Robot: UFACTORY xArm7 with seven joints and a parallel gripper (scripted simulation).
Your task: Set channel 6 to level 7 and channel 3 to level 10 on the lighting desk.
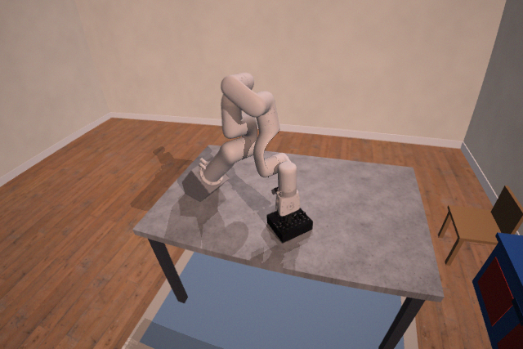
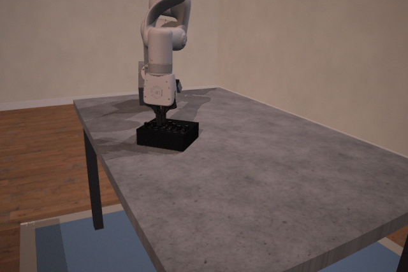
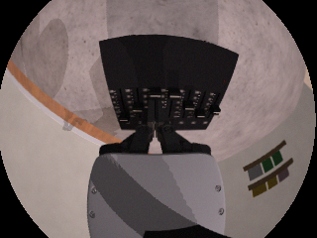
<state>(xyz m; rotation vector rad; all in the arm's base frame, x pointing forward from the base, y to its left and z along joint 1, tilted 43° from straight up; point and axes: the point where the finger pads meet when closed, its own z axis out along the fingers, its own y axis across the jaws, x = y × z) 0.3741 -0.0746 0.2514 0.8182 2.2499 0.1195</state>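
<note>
Now: hand 50 mm short of the fader cap, 40 mm to the right of it and 10 mm above it.
</note>
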